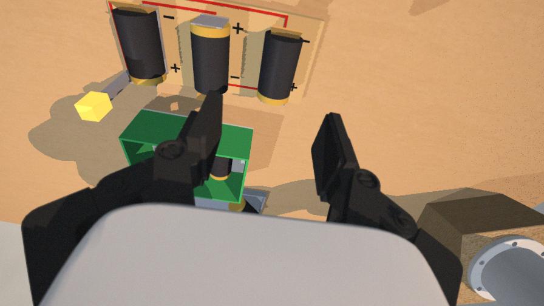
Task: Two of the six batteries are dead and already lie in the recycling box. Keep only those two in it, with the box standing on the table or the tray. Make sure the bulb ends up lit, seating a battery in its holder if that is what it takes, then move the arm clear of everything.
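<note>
Three black batteries with gold ends lie in the holders of the circuit board (312, 60): a left battery (142, 47), a middle battery (210, 57) with its gold end at the top, and a right battery (281, 65) with its gold end at the bottom. The green recycling box (230, 137) stands below the board; part of a battery (220, 166) shows inside it, and my left finger hides part of the box. My gripper (271, 122) is open and empty, below the right battery. The bulb does not clearly show; a bright yellow block (94, 106) sits left of the box.
A grey tray-like piece (257, 199) with a gold-ended object (237, 204) shows behind the box's lower edge. A brown wooden block (480, 212) with a grey round flanged part (515, 275) stands at the lower right. The wooden table (425, 110) lies beneath.
</note>
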